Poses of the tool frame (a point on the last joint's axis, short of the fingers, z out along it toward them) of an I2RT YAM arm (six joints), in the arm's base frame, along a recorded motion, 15 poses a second.
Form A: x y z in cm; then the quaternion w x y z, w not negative.
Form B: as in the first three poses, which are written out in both.
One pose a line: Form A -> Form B
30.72, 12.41, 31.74, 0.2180, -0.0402, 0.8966, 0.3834 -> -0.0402, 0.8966, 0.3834, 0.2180, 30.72, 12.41, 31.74
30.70, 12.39, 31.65, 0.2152, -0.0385, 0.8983, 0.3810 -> -0.0385, 0.8983, 0.3810, 0.2152, 30.70, 12.39, 31.65
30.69, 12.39, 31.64, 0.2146, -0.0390, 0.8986, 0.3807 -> -0.0390, 0.8986, 0.3807, 0.2146, 30.69, 12.39, 31.64
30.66, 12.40, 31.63, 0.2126, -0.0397, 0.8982, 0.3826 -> -0.0397, 0.8982, 0.3826, 0.2126, 30.66, 12.40, 31.63
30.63, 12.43, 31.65, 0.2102, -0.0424, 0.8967, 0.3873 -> -0.0424, 0.8967, 0.3873, 0.2102, 30.63, 12.43, 31.65
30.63, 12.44, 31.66, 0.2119, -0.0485, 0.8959, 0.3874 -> -0.0485, 0.8959, 0.3874, 0.2119, 30.63, 12.44, 31.66
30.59, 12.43, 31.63, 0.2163, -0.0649, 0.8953, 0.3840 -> -0.0649, 0.8953, 0.3840, 0.2163, 30.59, 12.43, 31.63
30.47, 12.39, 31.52, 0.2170, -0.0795, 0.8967, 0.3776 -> -0.0795, 0.8967, 0.3776, 0.2170, 30.47, 12.39, 31.52
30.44, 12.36, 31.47, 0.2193, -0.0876, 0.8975, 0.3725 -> -0.0876, 0.8975, 0.3725, 0.2193, 30.44, 12.36, 31.47
